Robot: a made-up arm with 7 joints. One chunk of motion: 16 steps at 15 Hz.
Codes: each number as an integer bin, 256 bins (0 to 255) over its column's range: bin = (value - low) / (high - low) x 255, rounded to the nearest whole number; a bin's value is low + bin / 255 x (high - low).
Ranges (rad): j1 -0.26..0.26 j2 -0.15..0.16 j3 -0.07..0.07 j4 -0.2..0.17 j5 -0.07..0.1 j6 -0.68..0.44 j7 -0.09..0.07
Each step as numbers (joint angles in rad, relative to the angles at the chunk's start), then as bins.
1 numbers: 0.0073 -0.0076 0.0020 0.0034 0.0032 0.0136 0.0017
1 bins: 131 117 131 140 110 158 146
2 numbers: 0.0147 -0.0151 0.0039 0.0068 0.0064 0.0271 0.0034
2 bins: 135 111 135 143 115 161 149
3 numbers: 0.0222 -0.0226 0.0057 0.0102 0.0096 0.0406 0.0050
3 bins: 138 105 138 145 119 164 151
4 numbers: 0.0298 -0.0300 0.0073 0.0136 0.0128 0.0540 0.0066
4 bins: 142 99 141 147 124 167 154
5 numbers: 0.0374 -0.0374 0.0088 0.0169 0.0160 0.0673 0.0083
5 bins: 146 93 144 149 129 170 157
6 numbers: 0.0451 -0.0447 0.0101 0.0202 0.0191 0.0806 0.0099
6 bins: 150 87 146 152 134 173 159
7 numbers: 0.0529 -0.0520 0.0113 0.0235 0.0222 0.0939 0.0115
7 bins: 153 81 148 154 138 176 162
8 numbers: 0.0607 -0.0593 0.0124 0.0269 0.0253 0.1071 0.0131
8 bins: 157 75 150 156 143 179 164
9 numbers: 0.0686 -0.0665 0.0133 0.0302 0.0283 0.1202 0.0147
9 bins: 161 69 152 159 147 182 167
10 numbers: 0.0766 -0.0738 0.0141 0.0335 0.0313 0.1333 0.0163
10 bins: 165 63 153 161 152 185 169
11 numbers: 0.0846 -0.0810 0.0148 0.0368 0.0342 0.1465 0.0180
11 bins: 169 57 154 163 156 188 172
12 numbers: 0.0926 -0.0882 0.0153 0.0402 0.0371 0.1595 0.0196
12 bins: 173 51 155 166 161 191 175
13 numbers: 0.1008 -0.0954 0.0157 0.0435 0.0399 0.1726 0.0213
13 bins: 177 45 156 168 165 194 177
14 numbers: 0.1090 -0.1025 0.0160 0.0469 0.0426 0.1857 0.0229
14 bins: 181 39 157 170 169 197 180
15 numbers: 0.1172 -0.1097 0.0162 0.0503 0.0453 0.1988 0.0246
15 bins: 185 33 157 173 173 200 183
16 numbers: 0.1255 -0.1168 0.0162 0.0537 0.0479 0.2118 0.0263
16 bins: 189 27 157 175 177 203 185
